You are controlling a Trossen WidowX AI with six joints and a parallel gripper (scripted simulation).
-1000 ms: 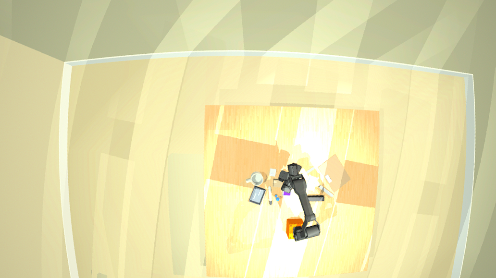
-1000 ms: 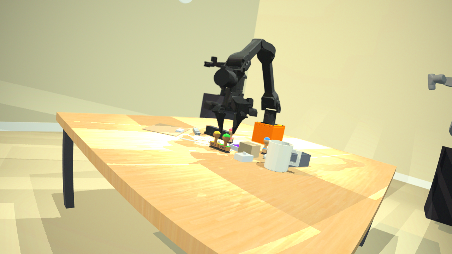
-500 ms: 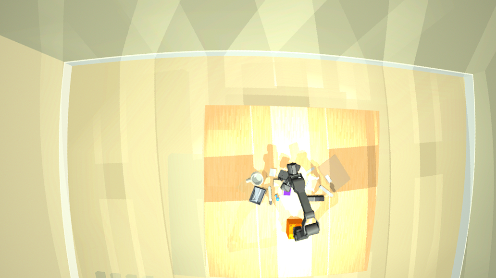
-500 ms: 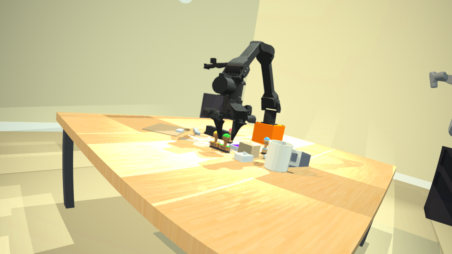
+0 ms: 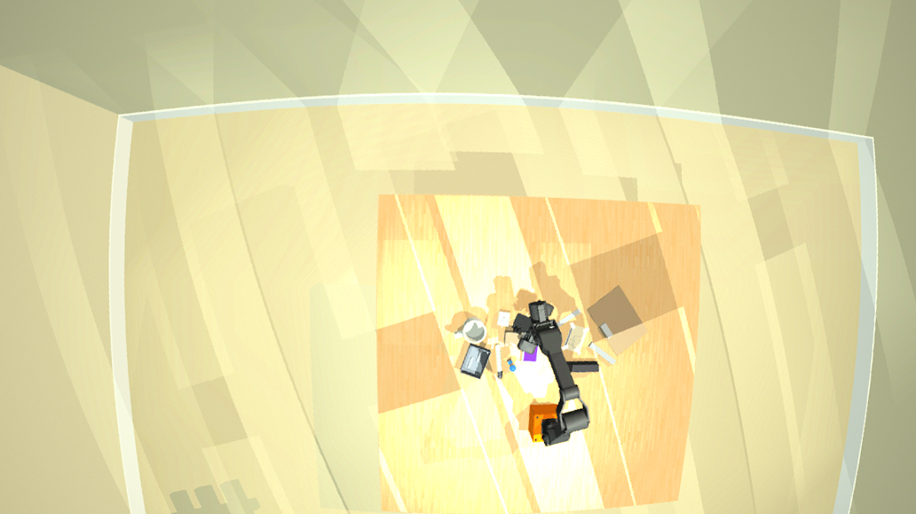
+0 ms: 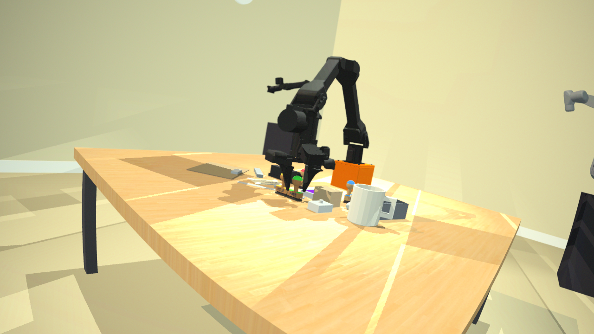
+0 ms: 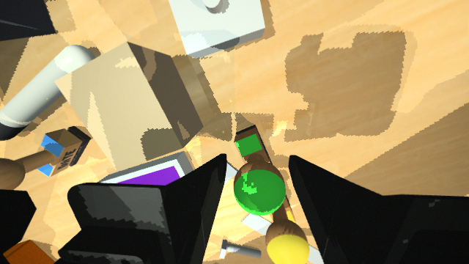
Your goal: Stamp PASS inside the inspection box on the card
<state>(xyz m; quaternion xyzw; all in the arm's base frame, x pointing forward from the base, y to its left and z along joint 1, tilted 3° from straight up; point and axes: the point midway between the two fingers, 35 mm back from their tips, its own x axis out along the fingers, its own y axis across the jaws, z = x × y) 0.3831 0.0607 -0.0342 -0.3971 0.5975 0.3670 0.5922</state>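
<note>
The yellow-knobbed stamp is 50 mm to the right of my gripper tip. Also, from my gripper tip: beige box 60 mm behind, 70 mm to the left; purple ink pad 110 mm behind, 20 mm below; green-knobbed PASS stamp right at my gripper tip.
</note>
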